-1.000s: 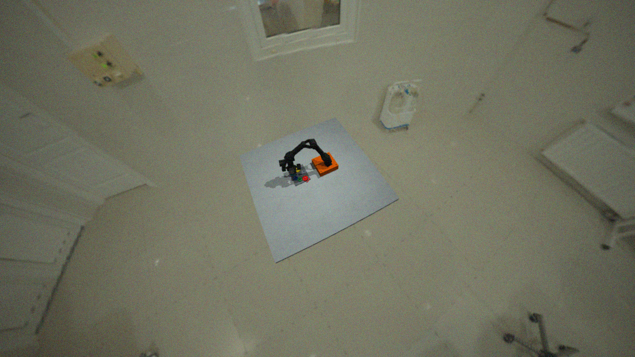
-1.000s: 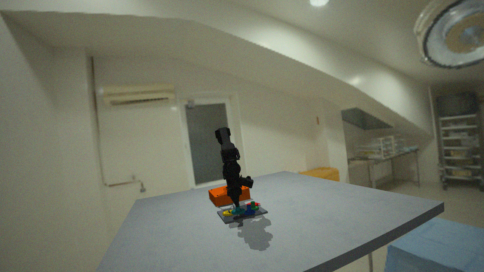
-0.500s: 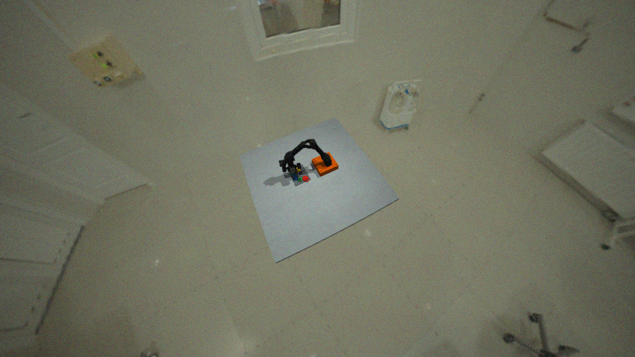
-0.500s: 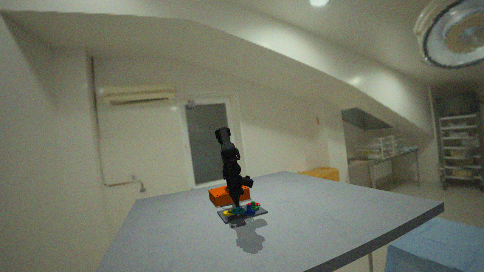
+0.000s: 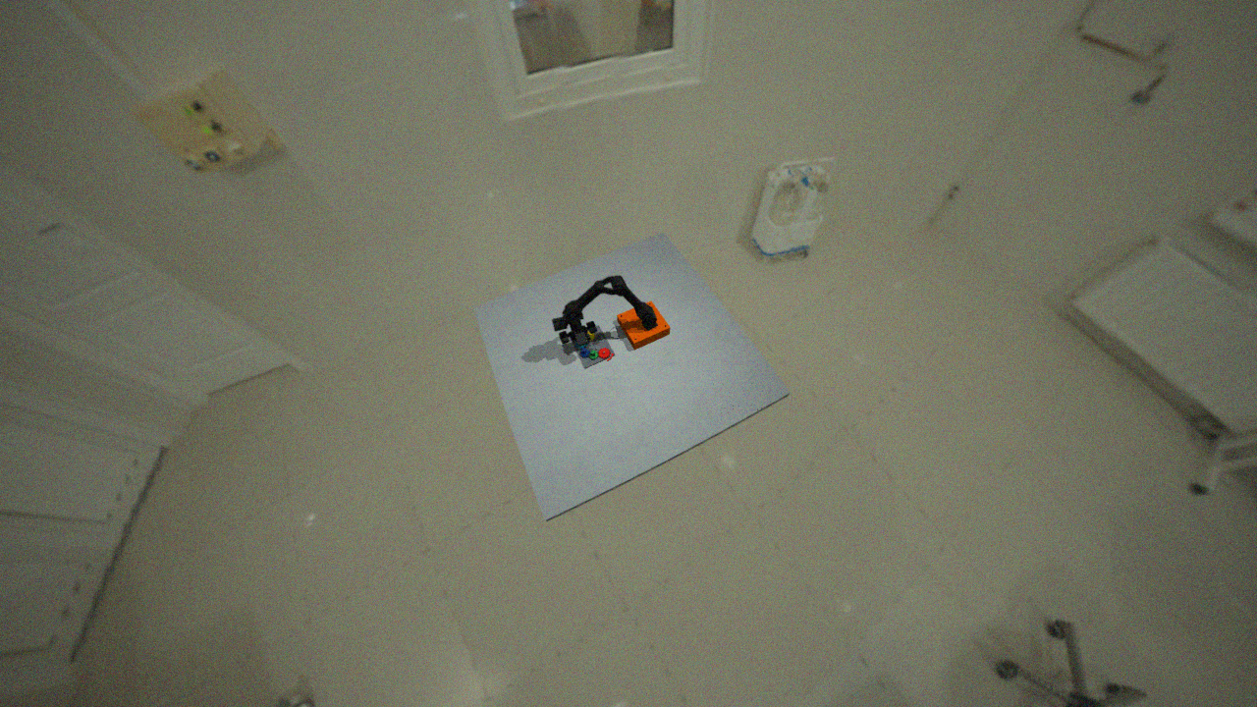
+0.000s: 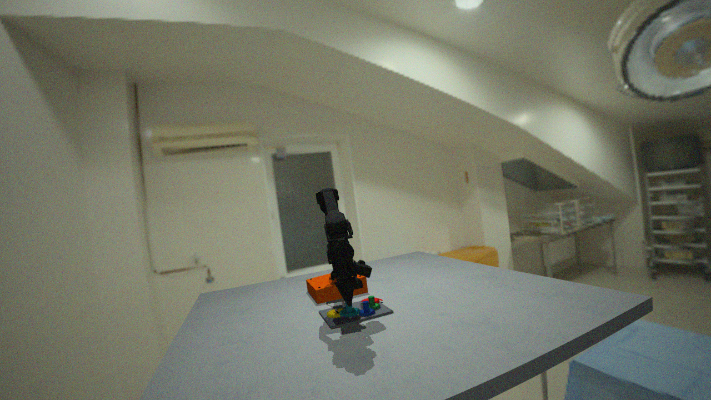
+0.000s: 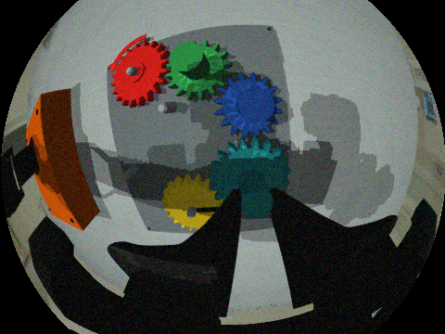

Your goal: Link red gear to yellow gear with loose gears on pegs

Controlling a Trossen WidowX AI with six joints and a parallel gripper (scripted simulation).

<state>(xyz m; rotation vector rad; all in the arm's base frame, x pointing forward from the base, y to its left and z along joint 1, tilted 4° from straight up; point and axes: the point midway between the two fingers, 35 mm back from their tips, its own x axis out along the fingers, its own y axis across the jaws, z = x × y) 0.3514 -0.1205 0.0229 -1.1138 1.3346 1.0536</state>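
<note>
My gripper tip is now 5 cm to the right of the blue gear, 2 cm above it and 1 cm short of it. From my gripper tip the other things lie so: teal gear 1 cm below; then yellow gear 6 cm behind, 3 cm to the right, 3 cm below; then green gear 9 cm to the left, 2 cm below, 2 cm behind.
</note>
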